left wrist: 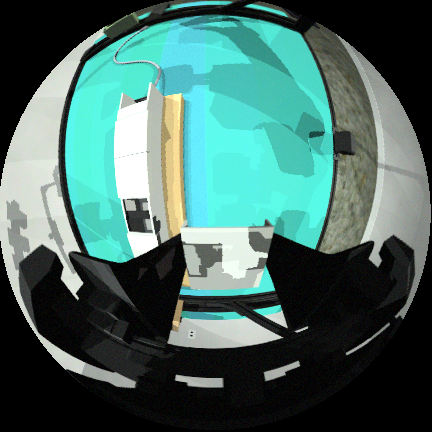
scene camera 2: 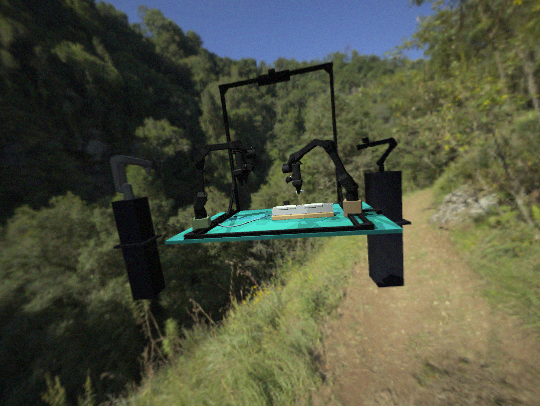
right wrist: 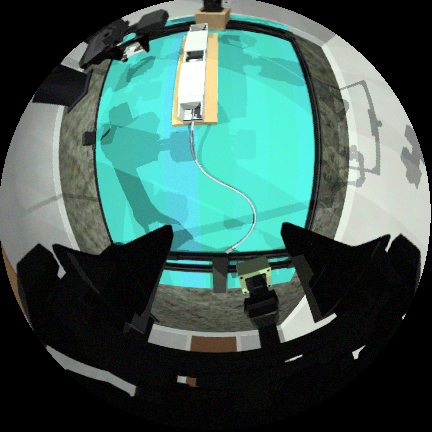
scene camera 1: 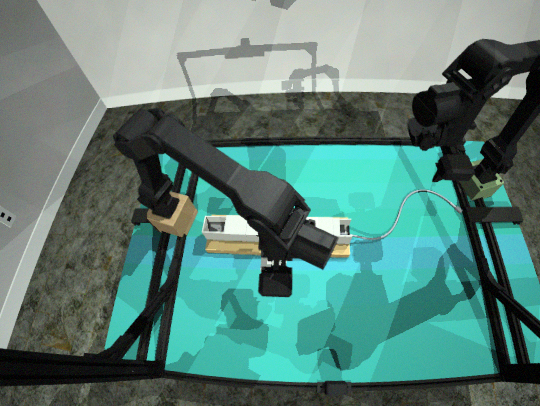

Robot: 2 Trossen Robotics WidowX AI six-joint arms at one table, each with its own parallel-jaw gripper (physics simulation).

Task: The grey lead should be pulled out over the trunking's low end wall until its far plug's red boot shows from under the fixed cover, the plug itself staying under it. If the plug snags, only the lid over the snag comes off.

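Frame: origin at the left arm's base, x ahead, y left, z up, level; metres.
Seen in the pictures: left gripper, between the fingertips: (left wrist: pixel 224 235) (scene camera 2: pixel 298 193) (right wrist: pixel 136 55) (scene camera 1: pixel 279 261); right gripper, between the fingertips: (scene camera 2: pixel 244 184) (right wrist: pixel 228 229) (scene camera 1: pixel 429 165); left arm's base, origin of its link: (scene camera 2: pixel 352 199) (scene camera 1: pixel 165 206); right arm's base, origin of its link: (scene camera 2: pixel 200 217) (right wrist: pixel 255 281) (scene camera 1: pixel 483 173).
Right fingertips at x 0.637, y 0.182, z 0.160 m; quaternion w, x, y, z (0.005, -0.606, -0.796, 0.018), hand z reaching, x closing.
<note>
Pixels of each thing's top centre, then the offset from my right fingertips to it. "*": a spot on its surface instead.
- white trunking, centre of its top: (left wrist: pixel 136 222) (scene camera 1: pixel 275 225) (right wrist: pixel 193 53) (scene camera 2: pixel 301 205) dx -0.324, dy -0.147, dz -0.177 m
- grey lead, a spot on its surface: (right wrist: pixel 220 182) (left wrist: pixel 136 60) (scene camera 1: pixel 397 217) * dx +0.000, dy -0.001, dz -0.248 m
- white lid, centre of its top: (left wrist: pixel 226 265) (scene camera 1: pixel 273 258) dx -0.287, dy -0.259, dz -0.094 m
The white trunking (scene camera 1: pixel 237 231) (scene camera 2: pixel 300 209) (left wrist: pixel 134 175) (right wrist: pixel 191 82) lies on a wooden board (scene camera 1: pixel 230 248) (left wrist: pixel 175 185) (right wrist: pixel 211 85). Two lids show side by side in the left wrist view, then an open gap with a dark inside. The grey lead (scene camera 1: pixel 398 215) (scene camera 2: pixel 245 223) (left wrist: pixel 135 62) (right wrist: pixel 220 182) leaves the trunking's end and curves over the table. No red boot shows. My left gripper (scene camera 2: pixel 298 191) (left wrist: pixel 224 235) is shut on a white lid (left wrist: pixel 227 257) (right wrist: pixel 135 48), held in the air beside the trunking. My right gripper (scene camera 2: pixel 242 180) (right wrist: pixel 228 229) is open and empty, high above the lead's loose end.
My left arm hides the trunking's middle in scene camera 1. A tan block (scene camera 1: pixel 172 215) (right wrist: pixel 212 19) and a green block (scene camera 1: pixel 482 187) (scene camera 2: pixel 201 222) (right wrist: pixel 254 272) carry the arm bases. Black rails (scene camera 1: pixel 167 300) run along the table's sides.
</note>
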